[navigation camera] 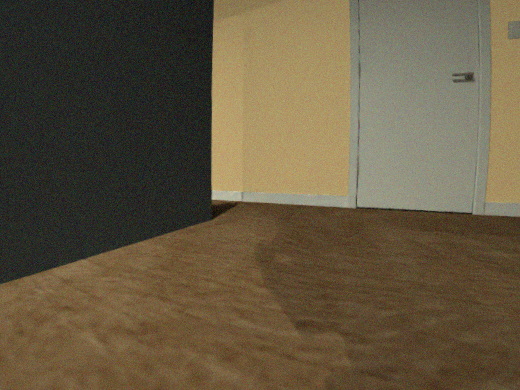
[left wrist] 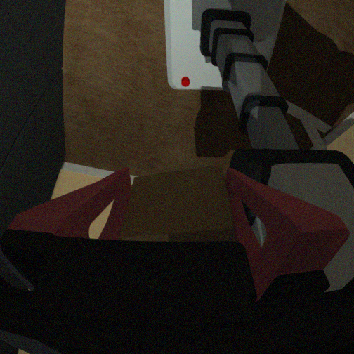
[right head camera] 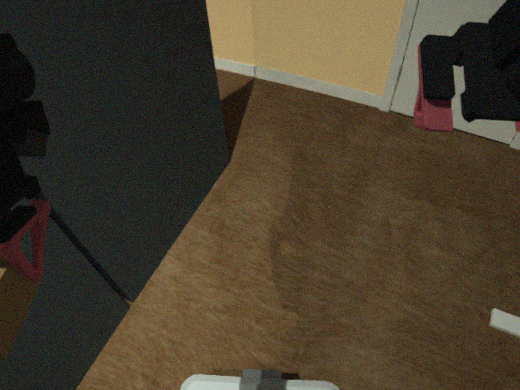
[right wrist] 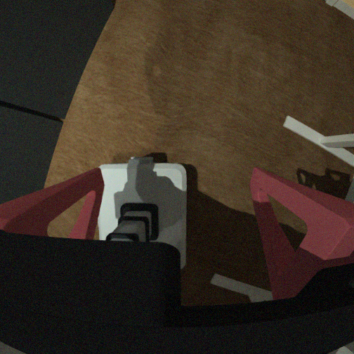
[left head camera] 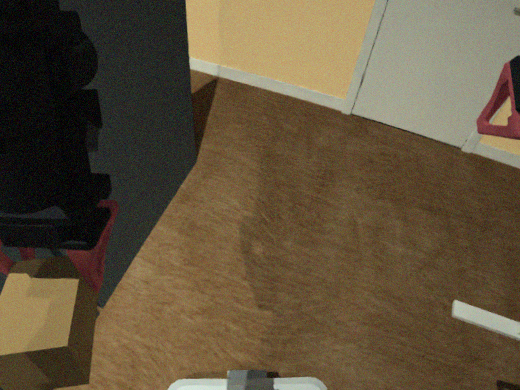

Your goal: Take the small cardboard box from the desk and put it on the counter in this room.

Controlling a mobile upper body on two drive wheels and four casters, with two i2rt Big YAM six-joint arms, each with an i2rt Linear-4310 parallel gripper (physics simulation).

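Frame: origin at the left arm's base, x ahead, y left, z up, level; metres.
Where they show: left gripper, fingertip midpoint: (right head camera: 13,275) (left head camera: 65,286); right gripper, fingertip midpoint: (right head camera: 467,121) (left head camera: 517,130).
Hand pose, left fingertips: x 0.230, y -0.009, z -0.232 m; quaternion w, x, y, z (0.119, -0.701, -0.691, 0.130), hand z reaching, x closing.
Observation:
After its pixels a point has its place.
The small brown cardboard box (left head camera: 37,310) {x 0.187, y -0.020, z -0.176 m} (right head camera: 14,310) {x 0.188, y -0.046, z -0.210 m} (left wrist: 180,207) is held at the lower left of the left head camera view, in front of a tall dark surface. My left gripper (left head camera: 52,272) {x 0.231, y -0.009, z -0.232 m} (left wrist: 177,175) is shut on it, one red finger at each side. My right gripper (right head camera: 475,125) {x 0.353, y -0.448, z -0.130 m} (right wrist: 176,175) is open and empty, far to the right of the box; part of it shows at the right edge of the left head camera view. No desk top or counter top can be made out; whether the dark surface belongs to either is unclear.
A tall dark panel (left head camera: 145,125) {x 1.144, y 0.169, z -0.846 m} (right head camera: 130,150) {x 0.943, y 0.249, z -0.768 m} (navigation camera: 105,125) {x 0.970, y 0.238, z -1.027 m} stands close on the left. A yellow wall (left head camera: 280,45) {x 2.189, y -0.448, z -1.064 m} (navigation camera: 295,100) {x 2.167, y -0.501, z -0.554 m} and a grey door (left head camera: 425,75) {x 1.844, y -1.267, z -0.985 m} (navigation camera: 415,110) {x 1.830, y -1.301, z -0.700 m} stand beyond the brown floor (navigation camera: 200,300) {x 0.724, y -0.116, z -1.410 m}. White bars (left head camera: 487,320) (right wrist: 310,132) lie low at the right.

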